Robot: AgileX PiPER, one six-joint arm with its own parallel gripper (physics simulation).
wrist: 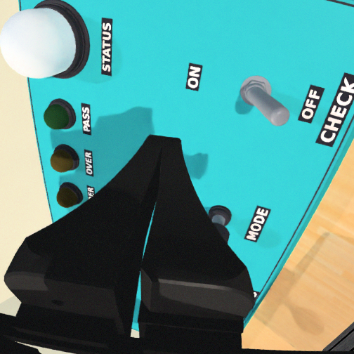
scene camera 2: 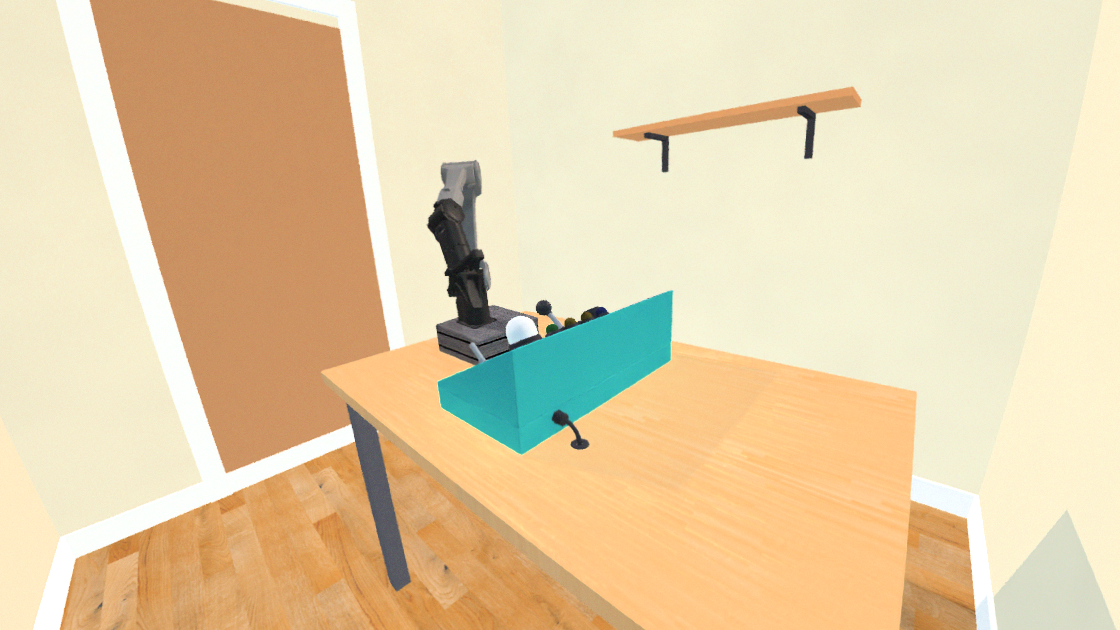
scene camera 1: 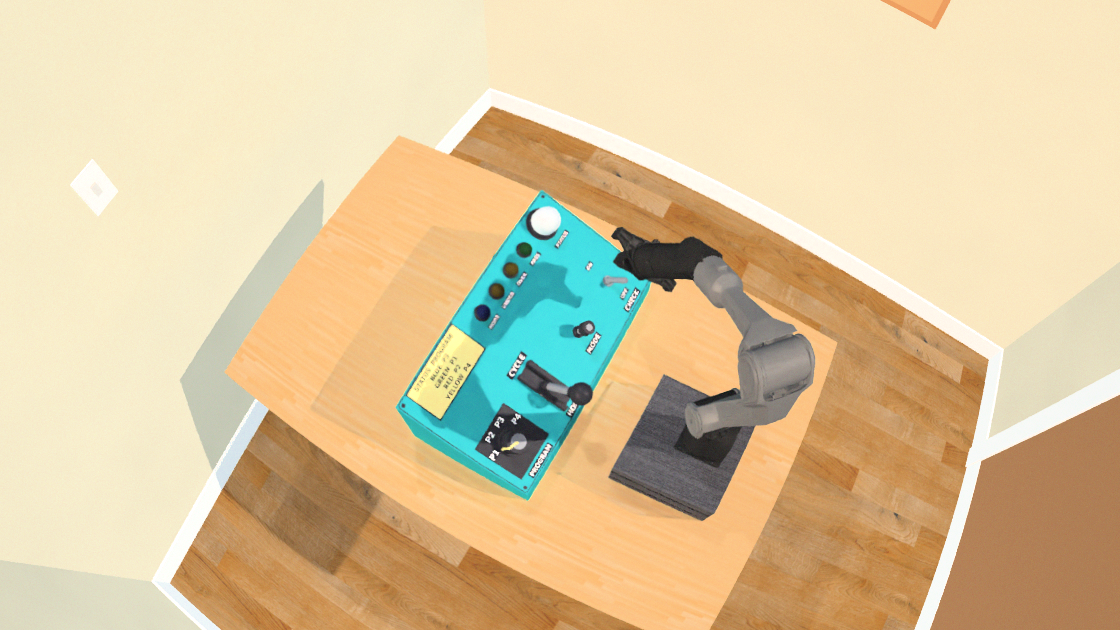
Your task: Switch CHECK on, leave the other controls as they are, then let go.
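The CHECK toggle [scene camera 1: 614, 280] [scene camera 2: 477, 352] [wrist: 269, 106] is a grey metal lever on the turquoise control panel [scene camera 1: 489, 364] [scene camera 2: 595, 368] [wrist: 225, 30]. In the wrist view its tip leans to the OFF side, away from the ON label. My black gripper [scene camera 1: 622, 260] [wrist: 162, 154] is shut, with nothing between its fingertips. It hangs above the panel, apart from the toggle; in the wrist view its tips show left of and below the lever. In scene camera 2 its fingertips are hard to tell from the dark arm behind.
The MODE switch [scene camera 1: 583, 328] [wrist: 219, 217] is partly behind a finger in the wrist view. The CYCLE lever [scene camera 1: 578, 393] [scene camera 2: 543, 307] is at its HOLD end. The PROGRAM knob [scene camera 1: 515, 443], white STATUS lamp [scene camera 1: 545, 221] [scene camera 2: 520, 330] [wrist: 37, 42] and several small lamps are also on the panel.
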